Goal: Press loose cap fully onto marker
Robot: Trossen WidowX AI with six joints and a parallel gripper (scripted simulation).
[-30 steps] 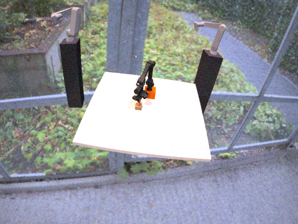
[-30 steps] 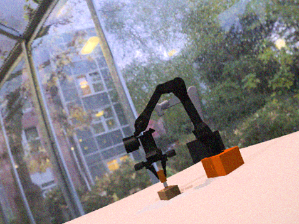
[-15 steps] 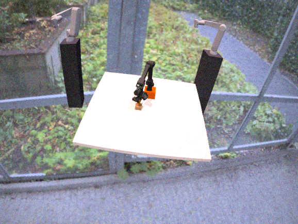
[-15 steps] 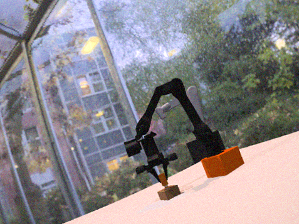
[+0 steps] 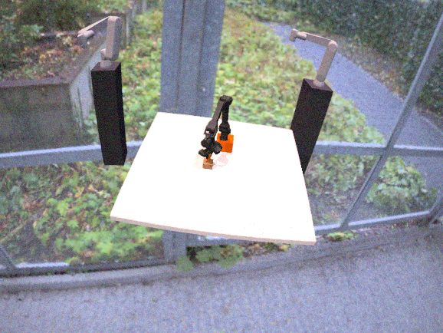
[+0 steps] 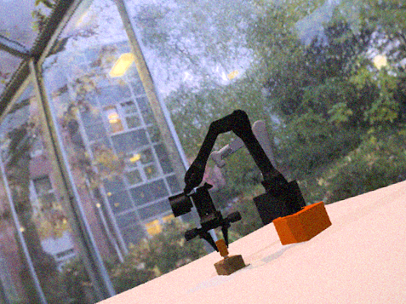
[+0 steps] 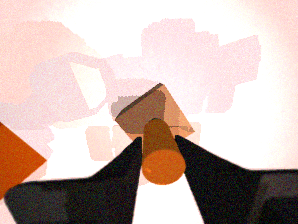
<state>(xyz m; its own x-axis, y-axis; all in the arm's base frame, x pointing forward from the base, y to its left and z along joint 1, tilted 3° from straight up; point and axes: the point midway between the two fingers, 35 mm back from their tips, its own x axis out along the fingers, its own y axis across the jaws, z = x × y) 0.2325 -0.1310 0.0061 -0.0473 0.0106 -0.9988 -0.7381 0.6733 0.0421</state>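
The orange cap lies 1 cm above my gripper tip. From my gripper tip the other things lie so: brown holder block (5 cm below).
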